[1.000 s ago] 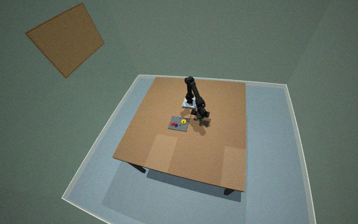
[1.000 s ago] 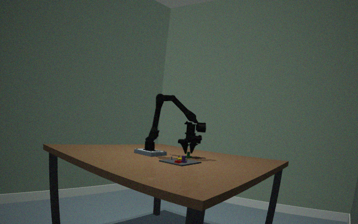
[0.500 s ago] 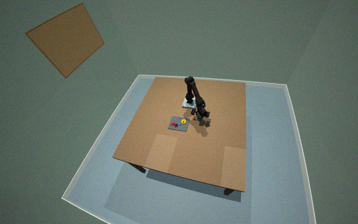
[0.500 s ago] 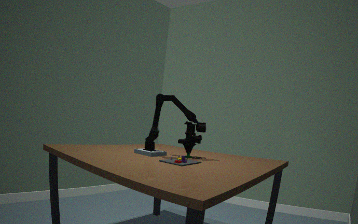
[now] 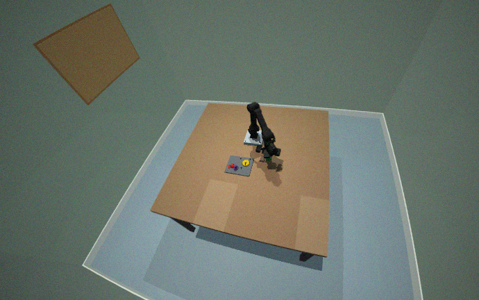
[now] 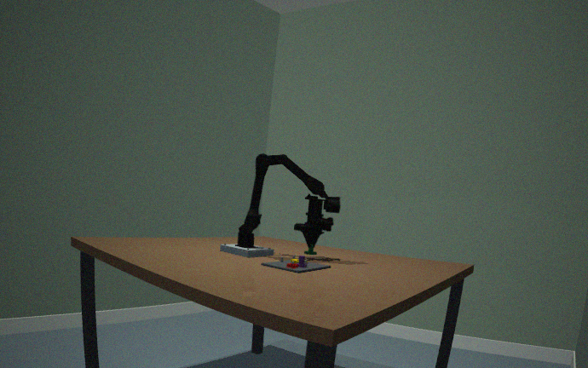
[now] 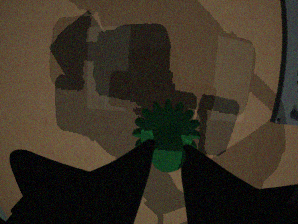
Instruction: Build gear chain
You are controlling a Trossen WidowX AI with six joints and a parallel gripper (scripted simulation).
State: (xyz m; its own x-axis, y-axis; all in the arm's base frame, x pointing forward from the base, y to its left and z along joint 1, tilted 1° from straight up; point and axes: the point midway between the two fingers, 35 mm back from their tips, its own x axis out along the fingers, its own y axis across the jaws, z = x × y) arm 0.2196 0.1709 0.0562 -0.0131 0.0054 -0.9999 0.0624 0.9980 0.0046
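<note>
Now: the purple gear 13 cm ahead of my gripper tip, 24 cm to the right of it and 2 cm below it. The rest, counted from my gripper tip: green gear 1 cm below; then yellow gear 7 cm ahead, 18 cm to the right, 3 cm below; then red gear 12 cm ahead, 28 cm to the right, 3 cm below.
</note>
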